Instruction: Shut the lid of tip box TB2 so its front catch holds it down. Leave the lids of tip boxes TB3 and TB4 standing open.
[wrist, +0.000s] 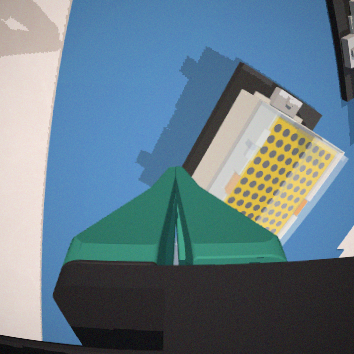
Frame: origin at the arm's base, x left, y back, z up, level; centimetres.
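Seen in the pictures: gripper, fingertip midpoint: (175, 177).
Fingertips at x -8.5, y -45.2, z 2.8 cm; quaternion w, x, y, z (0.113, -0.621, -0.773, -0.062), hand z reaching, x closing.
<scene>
Pixels of each thing's top centre, then the offset from my fingertips to it. "spot": a spot on its surface instead. Level surfaces: height alone.
- tip box at its top centre: (284, 205) dx +4.3, dy +11.1, dz -3.5 cm
- clear lid at a spot on its surface: (341, 156) spot: dx -3.8, dy +4.2, dz +4.4 cm
- grey catch-like part at a spot on its surface: (286, 102) spot: dx -2.7, dy +11.5, dz -8.4 cm
- blue mat at its surface level: dz -10.1 cm
- pale surface at its surface level: dz -10.4 cm
- dark object at a spot on its surface: (338, 50) spot: dx -8.3, dy +16.5, dz -9.7 cm
A tip box (216, 145) with a dark and beige body stands at an angle right of centre in the wrist view. Its yellow rack (280, 170) with dark round holes shows through clear plastic. The clear lid (341, 156) reaches past the rack's right side; its exact tilt is hard to tell. A grey catch-like part (286, 102) is at the box's upper end. No label is readable, so I cannot tell which tip box this is. My gripper (175, 177) is shut and empty, its green fingertips beside the box's lower left side in the view. The fingers hide the box's lower end.
A blue mat (110, 110) lies under the box, with the box's shadow to its left. A pale surface (22, 175) borders the mat at left. Part of a dark object (338, 50) with grey parts shows at the upper right edge. A white piece (349, 246) shows at the right edge.
</scene>
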